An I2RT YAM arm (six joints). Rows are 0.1 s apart.
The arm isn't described. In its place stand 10 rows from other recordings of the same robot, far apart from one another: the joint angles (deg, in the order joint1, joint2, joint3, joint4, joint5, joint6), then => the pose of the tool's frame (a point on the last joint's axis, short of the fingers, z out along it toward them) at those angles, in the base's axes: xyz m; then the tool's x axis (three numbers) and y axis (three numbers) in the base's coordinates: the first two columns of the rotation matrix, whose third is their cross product.
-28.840 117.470 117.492 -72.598 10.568 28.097 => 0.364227 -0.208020 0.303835 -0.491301 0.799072 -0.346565 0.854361 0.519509 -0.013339
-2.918 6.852 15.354 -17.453 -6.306 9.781 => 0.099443 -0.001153 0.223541 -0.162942 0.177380 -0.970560 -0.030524 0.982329 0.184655
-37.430 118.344 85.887 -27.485 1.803 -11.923 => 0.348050 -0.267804 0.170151 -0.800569 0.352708 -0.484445 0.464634 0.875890 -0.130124
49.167 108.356 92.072 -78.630 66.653 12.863 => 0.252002 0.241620 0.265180 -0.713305 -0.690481 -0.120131 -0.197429 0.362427 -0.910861
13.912 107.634 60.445 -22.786 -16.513 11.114 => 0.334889 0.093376 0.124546 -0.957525 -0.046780 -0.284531 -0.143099 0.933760 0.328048
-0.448 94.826 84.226 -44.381 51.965 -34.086 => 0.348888 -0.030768 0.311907 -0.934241 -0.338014 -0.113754 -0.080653 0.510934 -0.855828
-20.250 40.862 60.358 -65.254 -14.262 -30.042 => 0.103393 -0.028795 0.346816 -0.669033 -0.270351 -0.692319 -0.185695 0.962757 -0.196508
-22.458 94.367 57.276 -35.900 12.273 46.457 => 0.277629 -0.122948 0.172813 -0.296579 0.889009 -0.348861 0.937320 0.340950 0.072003
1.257 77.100 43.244 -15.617 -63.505 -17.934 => 0.255591 0.037477 0.215855 -0.540949 -0.149272 -0.827703 -0.796475 0.407069 0.447127
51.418 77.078 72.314 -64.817 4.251 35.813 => 0.156913 0.192457 0.307639 -0.920667 -0.218347 -0.323569 -0.277110 0.949401 0.147812
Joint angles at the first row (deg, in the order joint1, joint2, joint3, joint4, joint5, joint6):
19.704 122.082 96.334 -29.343 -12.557 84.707
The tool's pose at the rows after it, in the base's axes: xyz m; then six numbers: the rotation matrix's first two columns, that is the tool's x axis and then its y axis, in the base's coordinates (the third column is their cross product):
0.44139 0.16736 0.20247 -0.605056 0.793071 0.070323 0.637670 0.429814 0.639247
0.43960 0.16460 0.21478 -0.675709 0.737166 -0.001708 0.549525 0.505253 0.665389
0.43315 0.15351 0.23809 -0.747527 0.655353 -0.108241 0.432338 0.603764 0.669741
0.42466 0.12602 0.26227 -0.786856 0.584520 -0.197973 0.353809 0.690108 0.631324
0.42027 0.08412 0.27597 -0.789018 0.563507 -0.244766 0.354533 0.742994 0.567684
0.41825 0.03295 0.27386 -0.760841 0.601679 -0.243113 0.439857 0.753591 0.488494
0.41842 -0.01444 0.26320 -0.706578 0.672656 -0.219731 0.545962 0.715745 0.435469
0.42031 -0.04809 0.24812 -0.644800 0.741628 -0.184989 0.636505 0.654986 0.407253
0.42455 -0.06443 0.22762 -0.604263 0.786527 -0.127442 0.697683 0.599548 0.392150
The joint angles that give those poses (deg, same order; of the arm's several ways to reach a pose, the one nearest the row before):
19.704 121.579 96.335 -26.939 -14.218 78.717
19.398 120.028 96.336 -26.939 -15.071 72.270
18.305 116.771 96.533 -29.541 -15.814 62.959
15.245 113.012 97.035 -35.355 -16.185 53.385
10.043 110.783 97.932 -41.824 -15.552 45.954
3.355 110.475 98.235 -47.352 -13.671 41.605
-3.005 111.655 98.235 -49.844 -12.185 40.490
-7.485 113.755 98.258 -50.369 -11.464 41.649
-9.629 116.662 98.258 -50.325 -12.142 43.615

